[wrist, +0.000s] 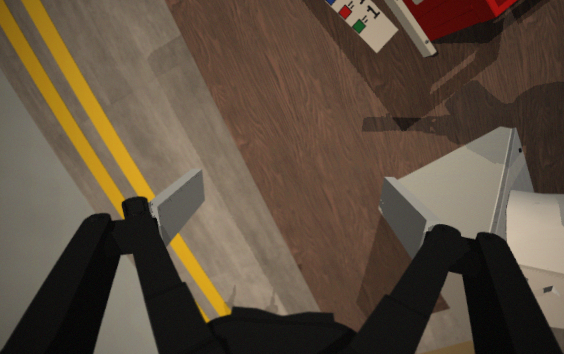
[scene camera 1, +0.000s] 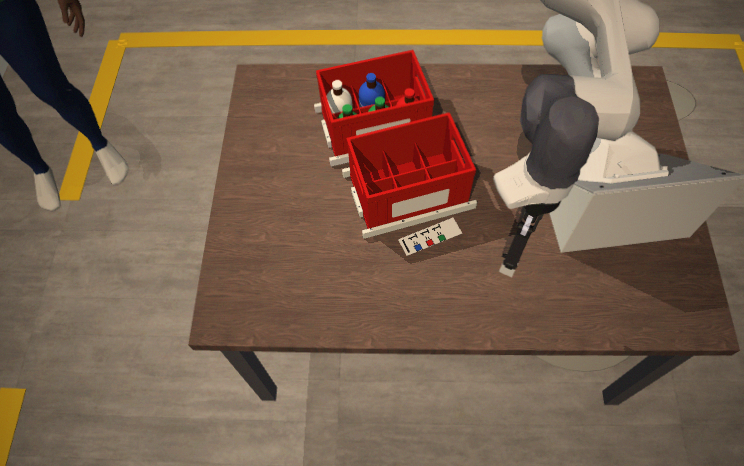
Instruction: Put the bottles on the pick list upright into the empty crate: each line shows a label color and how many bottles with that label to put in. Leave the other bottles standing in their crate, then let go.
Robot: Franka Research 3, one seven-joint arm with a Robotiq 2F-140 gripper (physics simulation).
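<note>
The rear red crate (scene camera 1: 395, 66) holds a white bottle (scene camera 1: 339, 100), a blue bottle (scene camera 1: 371, 93), two green-capped bottles (scene camera 1: 347, 110) (scene camera 1: 379, 103) and a red-capped bottle (scene camera 1: 409, 95), all upright; the front row is partly hidden by the crate wall. The front red crate (scene camera 1: 377, 207) (wrist: 460, 22) is empty, with dividers. The pick list (scene camera 1: 453, 226) (wrist: 381, 38) lies before it and shows blue 1, red 1, green 1. My gripper (scene camera 1: 507, 270) (wrist: 291, 189) is open and empty, above the table to the right of the list and apart from both crates.
White rails (scene camera 1: 420, 219) (wrist: 411, 27) edge the crates. The robot's pale pedestal (scene camera 1: 631, 219) (wrist: 465, 180) stands on the right of the wooden table (scene camera 1: 329, 296) (wrist: 280, 125). A person's legs (scene camera 1: 60, 104) show on the floor at the left.
</note>
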